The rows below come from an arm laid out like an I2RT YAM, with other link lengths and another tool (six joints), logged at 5 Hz.
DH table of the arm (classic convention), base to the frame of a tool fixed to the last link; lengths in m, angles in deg. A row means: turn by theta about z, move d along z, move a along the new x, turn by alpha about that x. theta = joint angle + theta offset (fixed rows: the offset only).
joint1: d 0.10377  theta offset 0  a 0.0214  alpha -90
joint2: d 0  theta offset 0  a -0.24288  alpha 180
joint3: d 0  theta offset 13.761  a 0.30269  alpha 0
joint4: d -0.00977  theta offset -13.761  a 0.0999  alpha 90
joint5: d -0.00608  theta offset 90  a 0  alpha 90
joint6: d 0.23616  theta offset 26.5  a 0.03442  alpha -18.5
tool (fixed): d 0.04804  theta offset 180  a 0  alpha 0
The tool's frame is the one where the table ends.
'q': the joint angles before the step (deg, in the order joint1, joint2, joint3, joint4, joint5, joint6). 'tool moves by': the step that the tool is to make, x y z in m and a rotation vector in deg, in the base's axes. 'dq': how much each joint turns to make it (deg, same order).
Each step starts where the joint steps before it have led.
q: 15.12, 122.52, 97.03, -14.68, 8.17, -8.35
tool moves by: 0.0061, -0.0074, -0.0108, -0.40, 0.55, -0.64
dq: -0.62, 2.29, 1.76, -0.08, 0.18, -0.17
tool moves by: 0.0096, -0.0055, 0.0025, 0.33, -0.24, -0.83
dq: -0.62, 1.82, 2.96, -0.88, -0.01, 0.34
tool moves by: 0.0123, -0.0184, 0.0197, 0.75, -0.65, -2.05
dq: -1.65, 0.99, 4.68, -2.99, -0.07, 0.71
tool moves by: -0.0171, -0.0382, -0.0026, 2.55, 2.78, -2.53
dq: -3.86, -3.34, -2.72, -3.07, -2.98, 1.40
